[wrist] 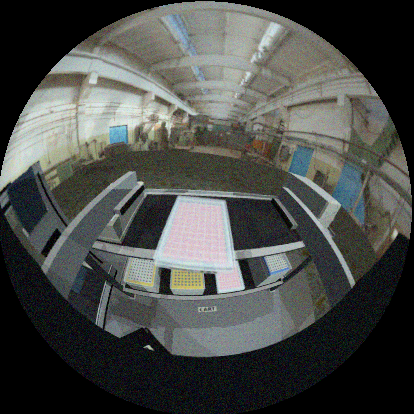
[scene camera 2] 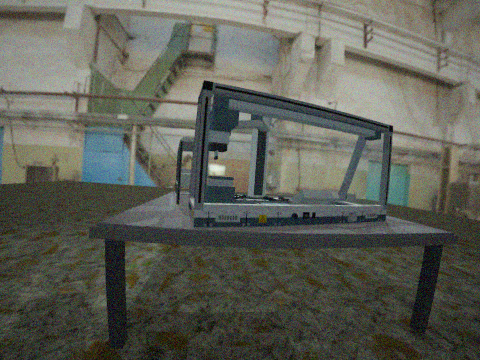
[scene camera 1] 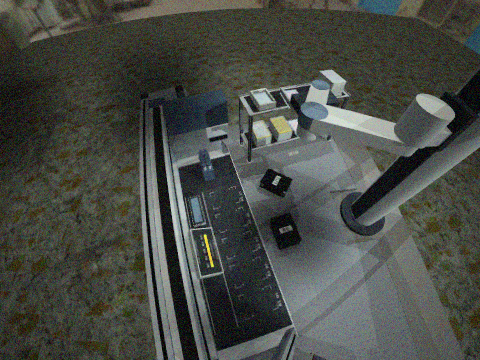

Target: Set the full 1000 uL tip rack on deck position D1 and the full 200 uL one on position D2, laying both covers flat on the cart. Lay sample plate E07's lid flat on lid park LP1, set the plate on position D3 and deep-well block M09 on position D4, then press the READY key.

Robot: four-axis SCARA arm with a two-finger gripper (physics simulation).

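Observation:
My gripper (wrist: 210, 184) is open and empty, its two fingers spread above the cart (wrist: 280, 249) (scene camera 1: 250, 145). A pink-welled plate (wrist: 196, 232) lies between and below them on the cart's top shelf. On the lower shelf in the wrist view are a pale rack with a yellow edge (wrist: 141, 271), a yellow rack (wrist: 187, 281), another pink plate (wrist: 230, 280) and a blue-edged rack (wrist: 276, 263). The pale rack (scene camera 1: 261, 131) and yellow rack (scene camera 1: 281, 128) also show in scene camera 1. The black deck (scene camera 1: 245, 280) lies left of the arm. Plate and block labels are unreadable.
A pale open-looking box (scene camera 1: 262, 99) and a tall white box (scene camera 1: 333, 81) stand at the cart's ends. Two black boxes (scene camera 1: 276, 182) (scene camera 1: 285, 230) lie on the table. A screen (scene camera 1: 196, 210) and a yellow-striped panel (scene camera 1: 208, 250) sit along the deck. A frame (scene camera 2: 300, 107) surrounds the deck.

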